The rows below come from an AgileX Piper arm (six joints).
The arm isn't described. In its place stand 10 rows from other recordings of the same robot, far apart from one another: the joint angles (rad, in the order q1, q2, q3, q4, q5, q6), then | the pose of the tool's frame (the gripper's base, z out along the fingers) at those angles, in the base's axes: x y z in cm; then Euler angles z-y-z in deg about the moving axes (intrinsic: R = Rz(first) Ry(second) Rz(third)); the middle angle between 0 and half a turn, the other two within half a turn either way.
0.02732, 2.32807, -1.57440, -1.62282, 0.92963, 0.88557 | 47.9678 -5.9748 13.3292 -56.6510 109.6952 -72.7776
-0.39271, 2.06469, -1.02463, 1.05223, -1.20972, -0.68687 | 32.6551 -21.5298 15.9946 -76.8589 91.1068 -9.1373
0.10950, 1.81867, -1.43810, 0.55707, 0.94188, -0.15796 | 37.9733 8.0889 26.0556 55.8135 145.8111 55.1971
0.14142, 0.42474, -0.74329, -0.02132, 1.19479, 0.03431 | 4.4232 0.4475 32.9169 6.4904 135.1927 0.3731
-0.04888, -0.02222, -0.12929, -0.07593, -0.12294, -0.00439 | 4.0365 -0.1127 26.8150 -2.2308 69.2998 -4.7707
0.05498, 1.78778, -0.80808, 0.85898, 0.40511, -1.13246 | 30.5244 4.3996 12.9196 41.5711 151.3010 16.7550
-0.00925, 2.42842, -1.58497, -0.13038, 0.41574, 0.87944 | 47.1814 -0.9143 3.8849 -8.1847 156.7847 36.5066
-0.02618, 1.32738, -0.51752, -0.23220, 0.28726, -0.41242 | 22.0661 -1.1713 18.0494 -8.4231 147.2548 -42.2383
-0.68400, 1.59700, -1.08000, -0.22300, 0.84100, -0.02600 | 23.1330 -20.7956 23.4385 -67.7195 159.8111 -37.1187
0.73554, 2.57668, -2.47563, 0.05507, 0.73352, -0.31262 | 42.5561 38.9632 19.8314 45.0194 132.7417 -13.6141
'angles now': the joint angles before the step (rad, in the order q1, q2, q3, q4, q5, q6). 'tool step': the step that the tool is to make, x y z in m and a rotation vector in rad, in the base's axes. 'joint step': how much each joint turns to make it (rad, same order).
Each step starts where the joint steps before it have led.
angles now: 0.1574, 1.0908, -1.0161, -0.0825, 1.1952, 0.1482
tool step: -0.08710, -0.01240, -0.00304, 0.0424, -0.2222, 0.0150
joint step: 0.0040, -0.4007, 0.2146, 0.0107, -0.0407, -0.0077
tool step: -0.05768, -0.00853, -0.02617, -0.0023, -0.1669, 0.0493
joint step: 0.0005, -0.3218, 0.1690, 0.0095, -0.0153, -0.0591
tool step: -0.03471, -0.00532, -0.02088, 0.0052, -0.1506, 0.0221
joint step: 0.0006, -0.2420, 0.0933, 0.0041, -0.0025, -0.0302
